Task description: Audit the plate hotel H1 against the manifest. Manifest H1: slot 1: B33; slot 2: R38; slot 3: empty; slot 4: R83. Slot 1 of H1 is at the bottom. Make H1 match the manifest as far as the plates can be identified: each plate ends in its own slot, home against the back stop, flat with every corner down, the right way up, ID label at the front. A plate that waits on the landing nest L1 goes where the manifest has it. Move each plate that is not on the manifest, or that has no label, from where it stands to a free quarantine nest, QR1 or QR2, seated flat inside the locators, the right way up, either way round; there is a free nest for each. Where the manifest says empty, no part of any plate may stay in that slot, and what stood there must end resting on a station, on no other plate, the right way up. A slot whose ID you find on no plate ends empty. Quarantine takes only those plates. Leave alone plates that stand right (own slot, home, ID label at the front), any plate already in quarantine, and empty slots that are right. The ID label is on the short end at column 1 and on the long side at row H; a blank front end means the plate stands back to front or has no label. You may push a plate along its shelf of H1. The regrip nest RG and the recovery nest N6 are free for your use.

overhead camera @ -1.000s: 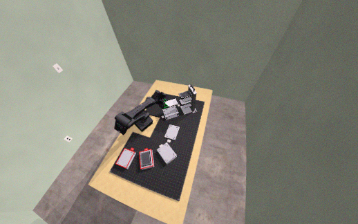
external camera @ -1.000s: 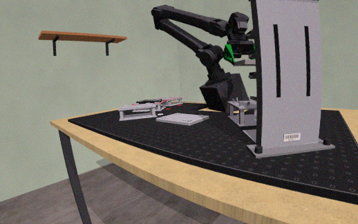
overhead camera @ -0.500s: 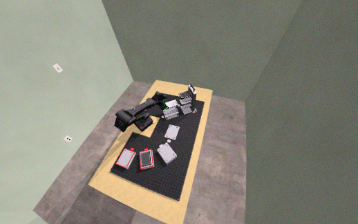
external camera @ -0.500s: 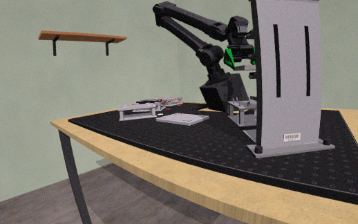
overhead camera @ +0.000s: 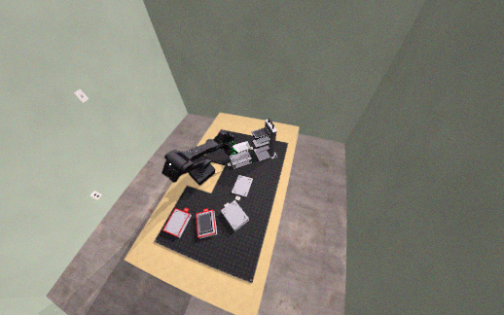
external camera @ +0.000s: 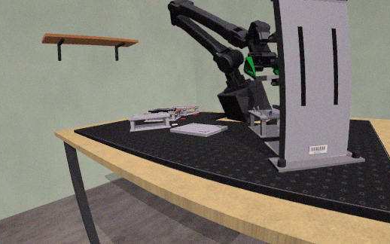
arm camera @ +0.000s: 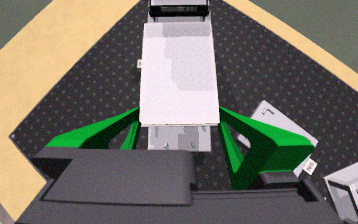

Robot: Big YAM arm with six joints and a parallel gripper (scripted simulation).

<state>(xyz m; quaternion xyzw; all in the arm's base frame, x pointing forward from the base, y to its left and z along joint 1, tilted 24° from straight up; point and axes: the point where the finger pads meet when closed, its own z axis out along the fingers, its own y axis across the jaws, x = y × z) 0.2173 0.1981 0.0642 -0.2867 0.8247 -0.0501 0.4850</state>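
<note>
The pale plate is 5 cm ahead of my hand, 3 cm to the left of it and 1 cm below it. Also, from my hand: dark plate (19 cm ahead, 10 cm to the left, 2 cm below); then H1 tag (10 cm ahead, 16 cm to the left, 17 cm below); then grey back panel (27 cm ahead, 13 cm to the left, 2 cm below).
</note>
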